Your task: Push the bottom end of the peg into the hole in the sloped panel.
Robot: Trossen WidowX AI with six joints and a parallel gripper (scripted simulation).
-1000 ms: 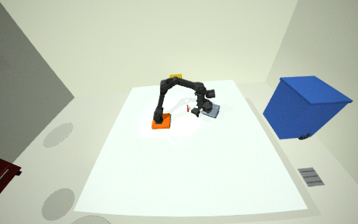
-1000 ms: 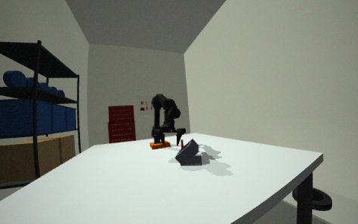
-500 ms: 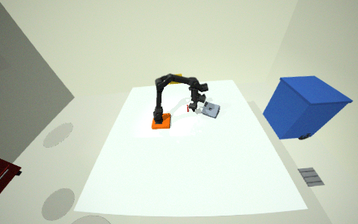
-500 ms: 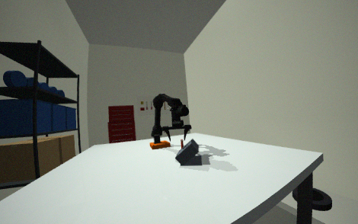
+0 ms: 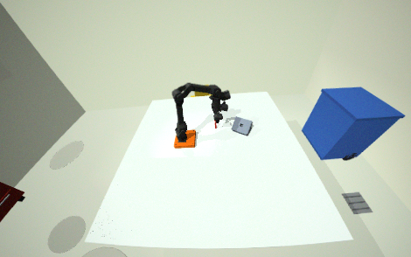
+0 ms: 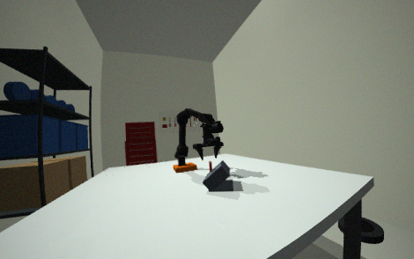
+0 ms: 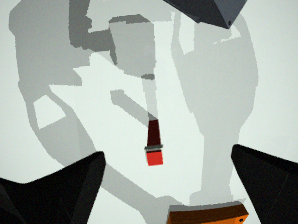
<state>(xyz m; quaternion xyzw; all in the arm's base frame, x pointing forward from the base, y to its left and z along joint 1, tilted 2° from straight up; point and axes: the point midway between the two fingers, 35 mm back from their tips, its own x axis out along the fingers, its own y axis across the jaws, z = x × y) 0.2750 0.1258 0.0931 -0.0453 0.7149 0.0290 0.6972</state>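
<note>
Now: the red square-sided peg 1 cm behind my gripper tip, 1 cm to the left of it and 4 cm below it. From my gripper tip the other things lie so: grey sloped panel: 19 cm ahead, 4 cm to the right, 4 cm below.
</note>
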